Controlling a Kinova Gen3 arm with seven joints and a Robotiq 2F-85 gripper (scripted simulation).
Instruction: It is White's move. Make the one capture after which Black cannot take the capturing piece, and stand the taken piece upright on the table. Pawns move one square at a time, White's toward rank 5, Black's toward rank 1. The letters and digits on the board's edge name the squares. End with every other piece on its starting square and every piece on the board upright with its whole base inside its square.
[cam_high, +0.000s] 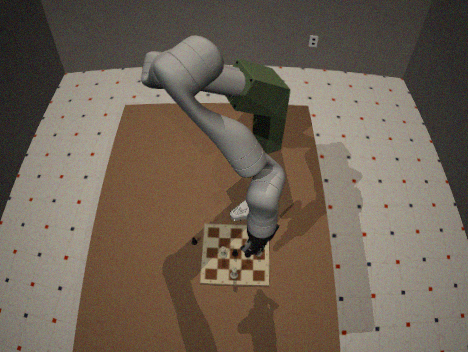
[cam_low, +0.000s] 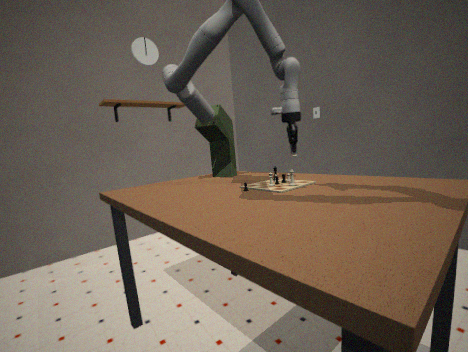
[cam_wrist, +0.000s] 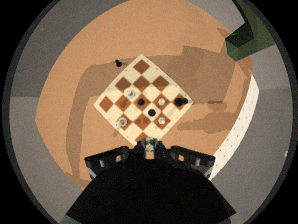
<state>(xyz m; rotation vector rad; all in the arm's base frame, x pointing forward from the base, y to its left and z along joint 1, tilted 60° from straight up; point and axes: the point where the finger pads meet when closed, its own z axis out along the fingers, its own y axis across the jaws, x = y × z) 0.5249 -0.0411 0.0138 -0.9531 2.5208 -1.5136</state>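
Now: the chessboard 5 cm behind my hand, 5 cm to the right of it and 14 cm below it. Round my hand: tall black piece: 11 cm behind, 4 cm to the left, 10 cm below.
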